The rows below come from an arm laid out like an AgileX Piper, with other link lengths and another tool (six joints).
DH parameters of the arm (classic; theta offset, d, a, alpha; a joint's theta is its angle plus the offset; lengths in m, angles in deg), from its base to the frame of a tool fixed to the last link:
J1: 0 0.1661 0 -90
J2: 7.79 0 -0.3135 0
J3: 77.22 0 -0.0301 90
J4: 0 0.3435 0 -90
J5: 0 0 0 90
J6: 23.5 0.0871 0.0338 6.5
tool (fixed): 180 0.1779 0 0
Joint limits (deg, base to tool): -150..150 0..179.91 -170..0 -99.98..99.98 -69.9..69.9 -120..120
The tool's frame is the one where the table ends.
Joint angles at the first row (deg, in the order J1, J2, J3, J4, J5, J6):
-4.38, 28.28, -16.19, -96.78, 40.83, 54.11
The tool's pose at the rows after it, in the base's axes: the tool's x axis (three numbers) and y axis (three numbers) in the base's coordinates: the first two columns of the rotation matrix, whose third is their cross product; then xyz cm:
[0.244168 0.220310 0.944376 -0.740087 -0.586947 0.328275 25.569 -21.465 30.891]
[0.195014 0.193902 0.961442 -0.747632 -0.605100 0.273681 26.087 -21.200 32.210]
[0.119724 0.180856 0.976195 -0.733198 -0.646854 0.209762 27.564 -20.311 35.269]
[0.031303 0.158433 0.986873 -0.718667 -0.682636 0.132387 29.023 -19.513 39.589]
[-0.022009 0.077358 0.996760 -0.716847 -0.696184 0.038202 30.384 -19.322 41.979]
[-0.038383 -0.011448 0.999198 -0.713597 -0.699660 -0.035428 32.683 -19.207 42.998]
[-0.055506 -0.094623 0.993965 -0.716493 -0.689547 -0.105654 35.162 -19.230 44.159]
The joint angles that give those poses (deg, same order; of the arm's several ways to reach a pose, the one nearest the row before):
-4.38, 28.28, -16.32, -96.54, 40.98, 56.82
-4.48, 28.62, -18.29, -95.99, 40.11, 58.56
-4.47, 29.71, -22.41, -95.99, 37.29, 60.27
-4.47, 31.79, -28.49, -95.28, 34.88, 61.68
-4.47, 35.44, -34.50, -90.79, 34.62, 62.20
-4.47, 41.07, -40.46, -85.93, 34.72, 62.56
-4.47, 47.08, -47.01, -81.32, 35.44, 62.80

